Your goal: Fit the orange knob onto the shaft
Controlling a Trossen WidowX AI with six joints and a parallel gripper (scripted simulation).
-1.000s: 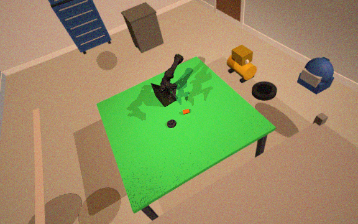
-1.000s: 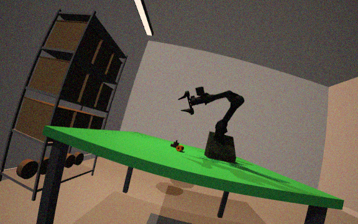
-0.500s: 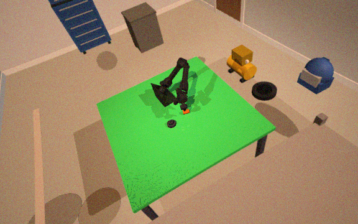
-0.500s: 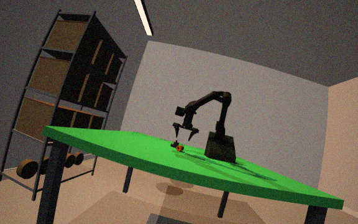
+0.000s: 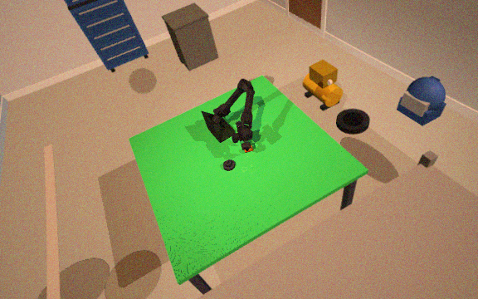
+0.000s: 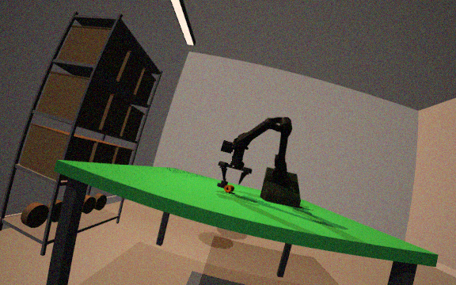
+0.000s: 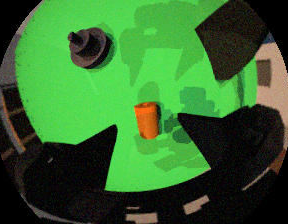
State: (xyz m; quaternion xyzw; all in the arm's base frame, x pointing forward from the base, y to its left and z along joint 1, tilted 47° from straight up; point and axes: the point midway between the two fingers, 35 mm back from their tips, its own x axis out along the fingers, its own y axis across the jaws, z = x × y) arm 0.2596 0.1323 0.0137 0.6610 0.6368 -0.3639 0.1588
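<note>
My gripper tip is 1 cm to the right of the orange knob and 3 cm above it. Round my gripper tip: short shaft 4 cm ahead, 17 cm to the right, 2 cm below.
</note>
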